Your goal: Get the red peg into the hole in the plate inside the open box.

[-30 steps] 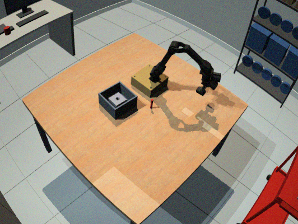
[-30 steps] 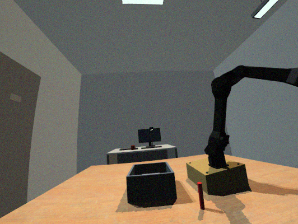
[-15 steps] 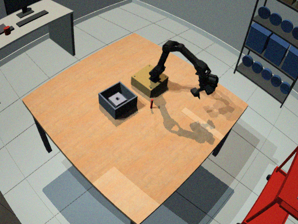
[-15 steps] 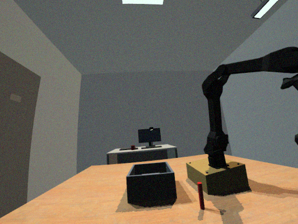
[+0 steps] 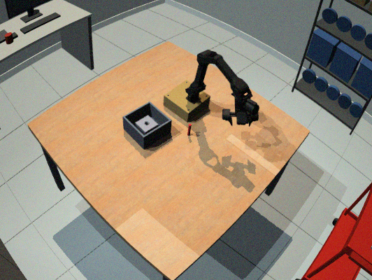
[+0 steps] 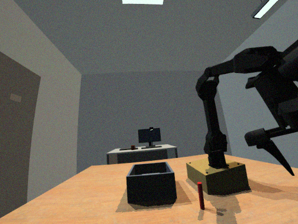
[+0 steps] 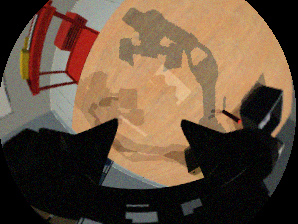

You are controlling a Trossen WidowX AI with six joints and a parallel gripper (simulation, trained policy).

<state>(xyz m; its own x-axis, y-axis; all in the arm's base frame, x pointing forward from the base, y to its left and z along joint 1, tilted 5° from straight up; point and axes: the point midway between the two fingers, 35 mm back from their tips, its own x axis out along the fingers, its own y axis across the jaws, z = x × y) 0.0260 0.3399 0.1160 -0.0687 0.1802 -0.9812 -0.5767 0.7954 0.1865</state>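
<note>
Now: the red peg 220 mm to the right of my gripper tip, 140 mm ahead of it and 110 mm below it. From my gripper tip the other things lie so: plate: 400 mm to the right, 280 mm ahead, 110 mm below; then dark box: 400 mm to the right, 280 mm ahead, 130 mm below.
</note>
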